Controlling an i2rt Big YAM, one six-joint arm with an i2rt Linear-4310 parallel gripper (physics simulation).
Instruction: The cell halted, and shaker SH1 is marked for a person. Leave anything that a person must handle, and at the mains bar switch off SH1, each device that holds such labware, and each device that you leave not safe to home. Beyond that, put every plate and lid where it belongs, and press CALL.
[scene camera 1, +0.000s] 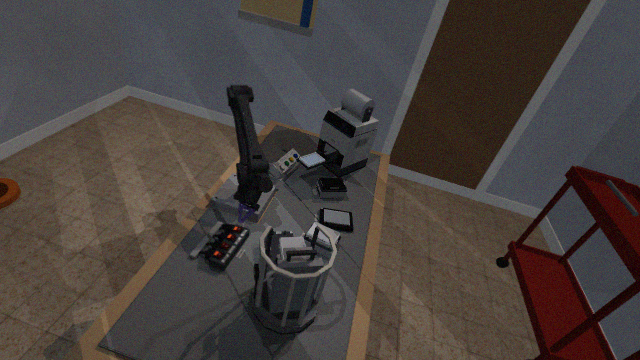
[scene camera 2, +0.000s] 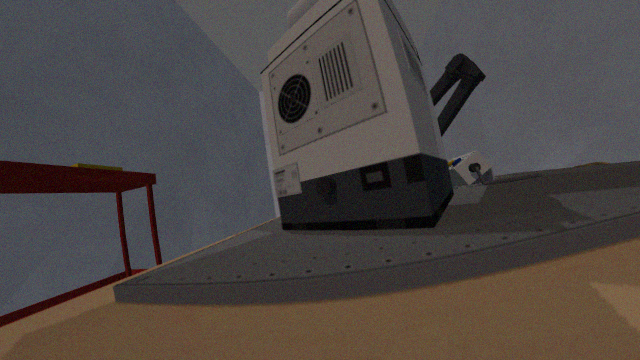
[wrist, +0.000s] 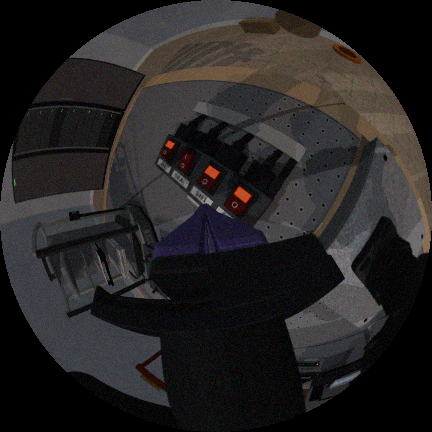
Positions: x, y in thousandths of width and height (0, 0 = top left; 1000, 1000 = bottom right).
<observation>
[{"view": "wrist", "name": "my gripper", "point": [473, 485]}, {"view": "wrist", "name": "round plate hotel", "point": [297, 522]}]
</observation>
